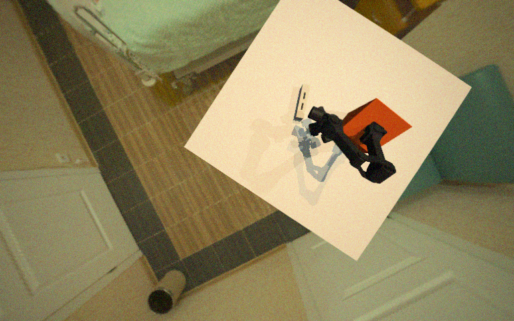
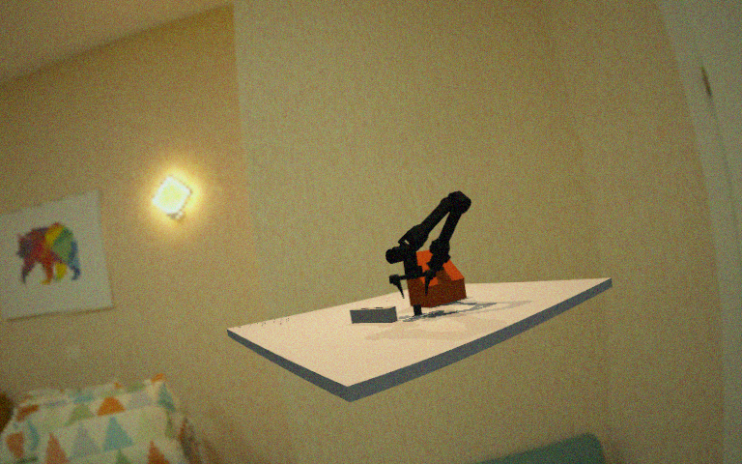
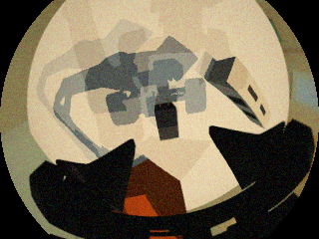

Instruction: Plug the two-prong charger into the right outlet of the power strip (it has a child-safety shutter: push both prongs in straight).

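My gripper tip is now 10 mm short of the dark two-prong charger, 10 mm to the right of it and 50 mm above it.
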